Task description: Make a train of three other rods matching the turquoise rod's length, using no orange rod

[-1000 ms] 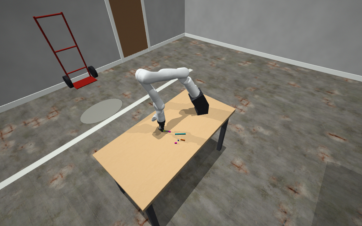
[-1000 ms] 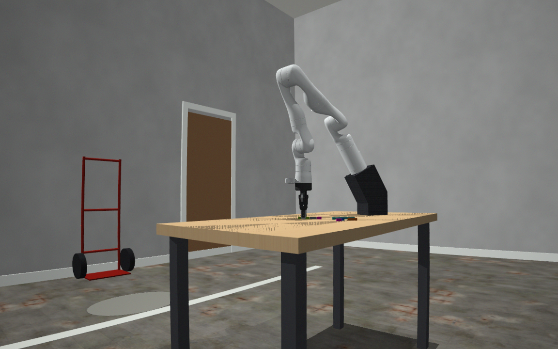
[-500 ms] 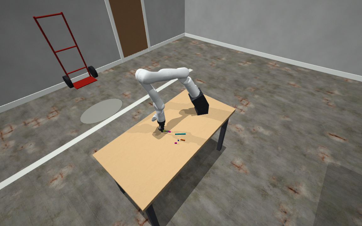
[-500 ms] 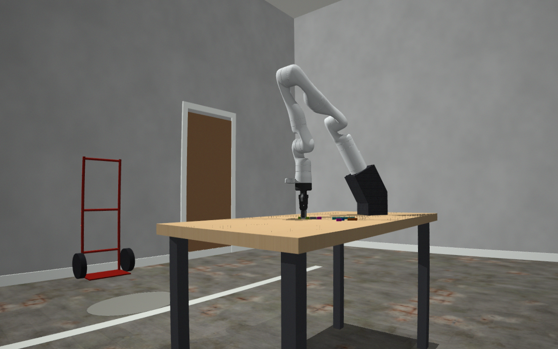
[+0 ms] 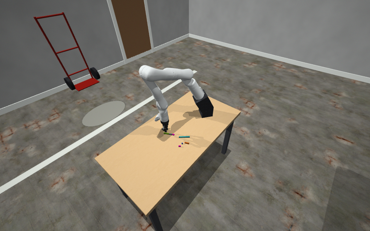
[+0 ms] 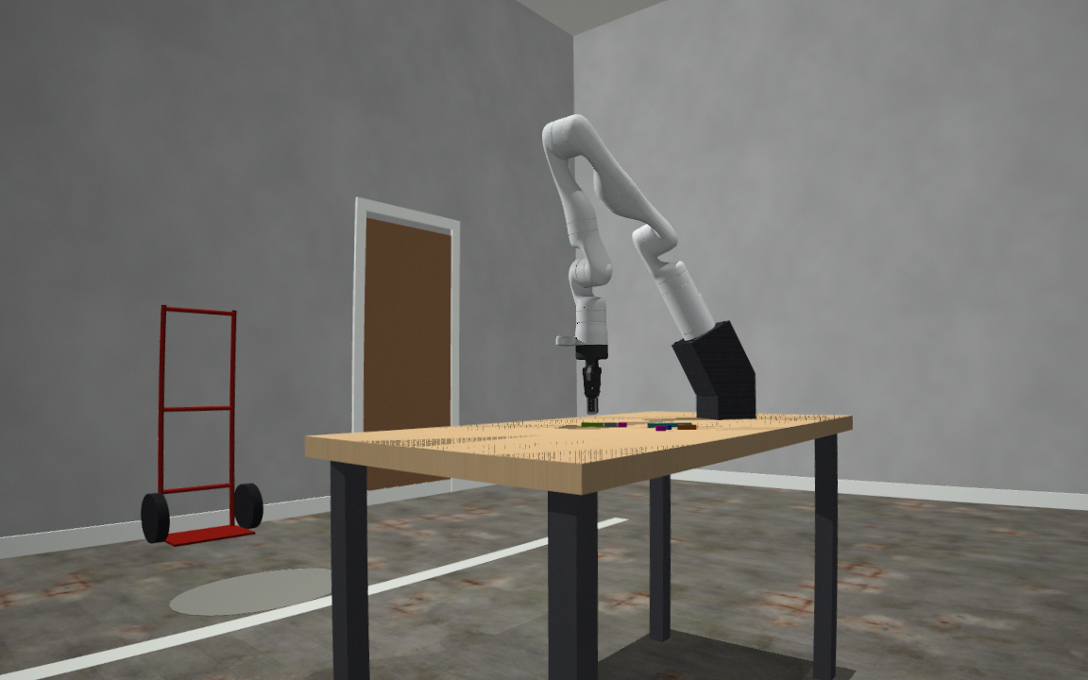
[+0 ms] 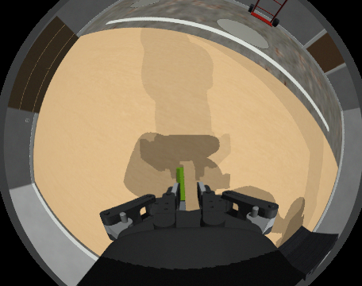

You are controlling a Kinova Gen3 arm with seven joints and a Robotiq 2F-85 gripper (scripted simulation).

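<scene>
My hand is 1 cm short of the lime rod, 1 cm to the right of it and 4 cm above it. Round my hand: grey rod: 1 cm behind, 4 cm to the left, 4 cm below; turquoise rod: 8 cm behind, 16 cm to the left, 4 cm below; blue rod: 1 cm behind, 20 cm to the left, 4 cm below.
</scene>
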